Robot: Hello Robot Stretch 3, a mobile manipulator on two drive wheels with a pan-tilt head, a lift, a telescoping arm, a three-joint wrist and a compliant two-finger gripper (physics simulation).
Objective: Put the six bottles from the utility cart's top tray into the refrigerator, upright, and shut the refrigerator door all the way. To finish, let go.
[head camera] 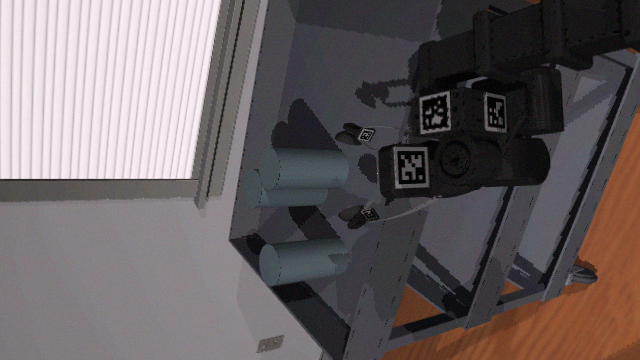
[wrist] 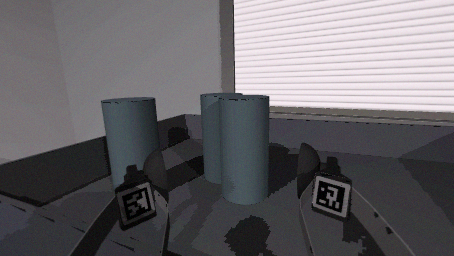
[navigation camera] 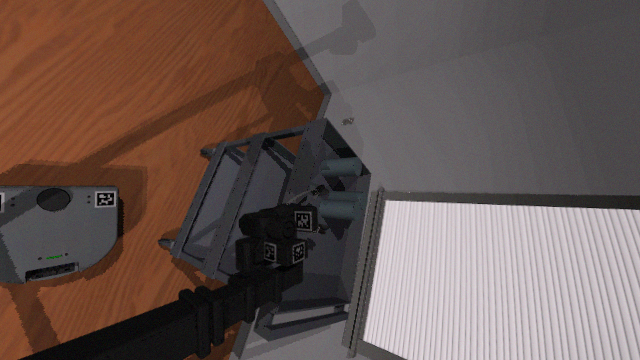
Note:
I see my gripper [head camera: 342, 176] and a window with white blinds [head camera: 107, 107].
My gripper shows as well in the wrist view [wrist: 231, 164] and in the navigation camera view [navigation camera: 326, 208]. The window with white blinds also shows in the wrist view [wrist: 360, 68] and in the navigation camera view [navigation camera: 435, 268].

